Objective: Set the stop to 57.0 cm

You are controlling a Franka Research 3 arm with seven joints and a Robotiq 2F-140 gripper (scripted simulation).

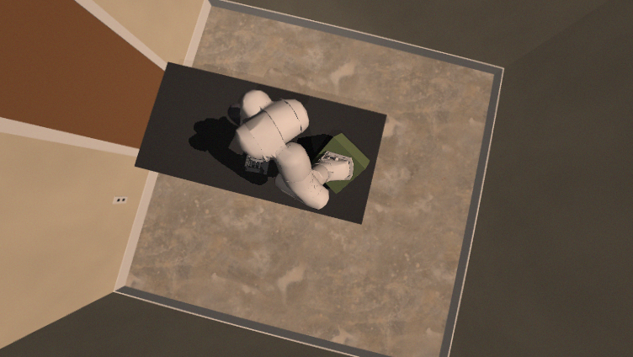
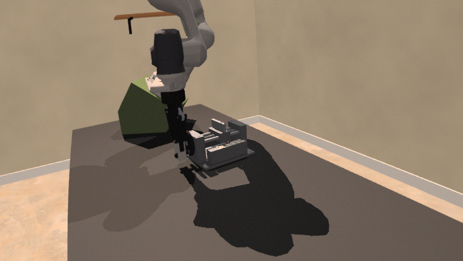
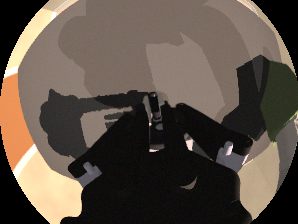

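Now: the handwheel 2 cm to the left of my hand and 1 cm below it. From my hand the other things lie so: grey stop fixture: 1 cm ahead, 16 cm to the left, 3 cm above.
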